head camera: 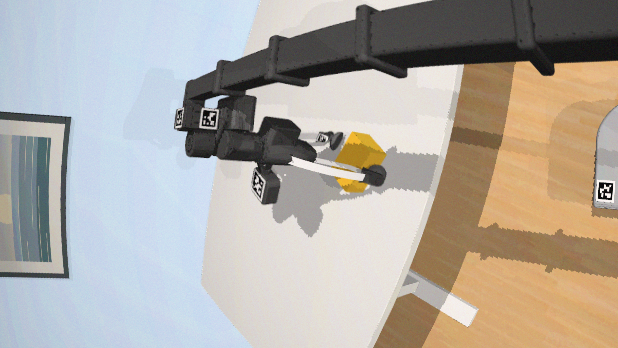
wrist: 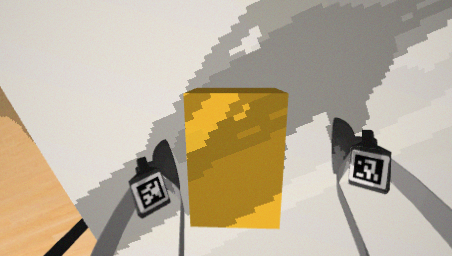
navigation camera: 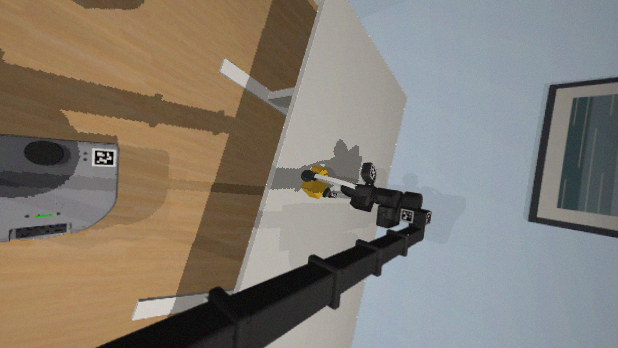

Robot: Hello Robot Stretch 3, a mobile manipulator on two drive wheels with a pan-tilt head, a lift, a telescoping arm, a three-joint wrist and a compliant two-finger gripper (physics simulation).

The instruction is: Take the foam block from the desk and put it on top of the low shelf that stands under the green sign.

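Seen in the pictures: gripper, between the fingertips: (head camera: 362,158) (wrist: 249,147); robot's base, origin of its link: (navigation camera: 45,151).
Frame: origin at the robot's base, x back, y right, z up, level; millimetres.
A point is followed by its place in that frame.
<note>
The yellow foam block (head camera: 362,146) @(x 41, y 561, z 765 mm) (navigation camera: 313,189) @(x 34, y 556, z 765 mm) (wrist: 232,192) @(x 27, y 580, z 765 mm) rests on the pale desk (head camera: 270,270) @(x -266, y 882, z 720 mm) (navigation camera: 350,90) @(x -339, y 771, z 720 mm) (wrist: 75,85) @(x -101, y 519, z 720 mm). My gripper (head camera: 355,158) @(x 22, y 600, z 723 mm) (navigation camera: 318,184) @(x 22, y 600, z 723 mm) (wrist: 249,147) @(x 22, y 600, z 723 mm) is open, its fingers apart on either side of the block. In the wrist view the left finger is close beside the block, and a wider gap shows between the block and the right finger. In the head view the nearer finger hides part of the block. How high the fingertips are above the desk is hard to tell. The low shelf and the green sign do not show.
My extended arm (head camera: 320,52) @(x 97, y 312, z 1075 mm) (navigation camera: 285,285) @(x 84, y 181, z 1060 mm) reaches across the desk. A framed picture (head camera: 65,200) @(x -157, y 1268, z 1268 mm) (navigation camera: 542,150) @(x -174, y 1273, z 1276 mm) hangs on the blue wall beyond it. White desk legs (head camera: 450,302) (navigation camera: 240,75) stick out near the wooden floor. My grey base (head camera: 607,160) @(x 87, y 130, z 160 mm) (navigation camera: 95,195) @(x 133, y 112, z 160 mm) stands on that floor.
</note>
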